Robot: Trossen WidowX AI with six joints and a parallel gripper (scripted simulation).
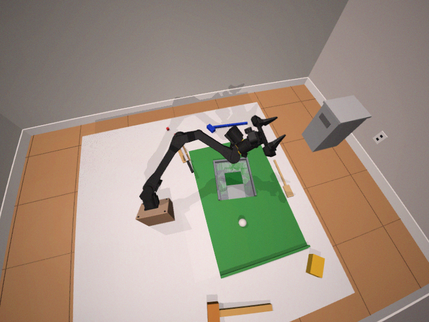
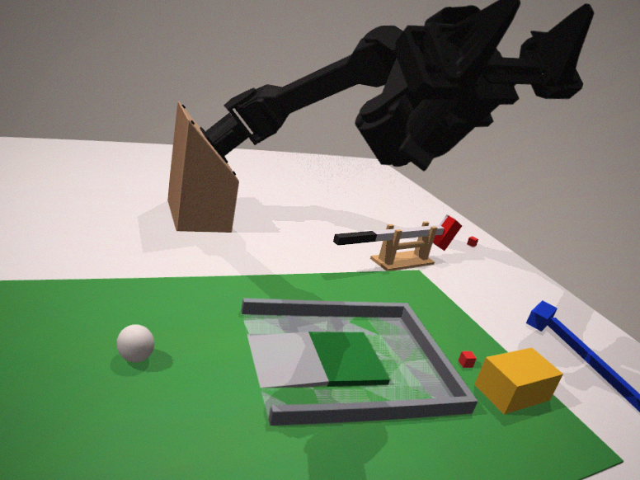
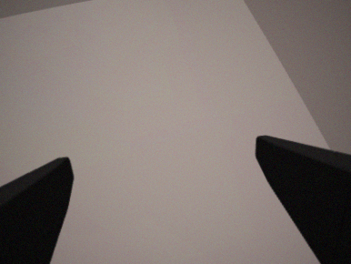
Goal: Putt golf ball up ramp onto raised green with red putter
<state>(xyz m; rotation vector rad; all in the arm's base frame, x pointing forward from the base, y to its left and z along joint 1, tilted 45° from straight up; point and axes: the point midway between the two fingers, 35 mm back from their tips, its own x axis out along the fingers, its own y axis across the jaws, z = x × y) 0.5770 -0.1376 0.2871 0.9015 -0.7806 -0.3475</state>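
Now: the grey three-sided frame 150 mm behind my gripper tip, 10 mm to the left of it and 450 mm below it. Also, from my gripper tip: blue putter (80 mm behind, 380 mm to the left, 440 mm below); then white golf ball (180 mm behind, 270 mm to the right, 430 mm below).
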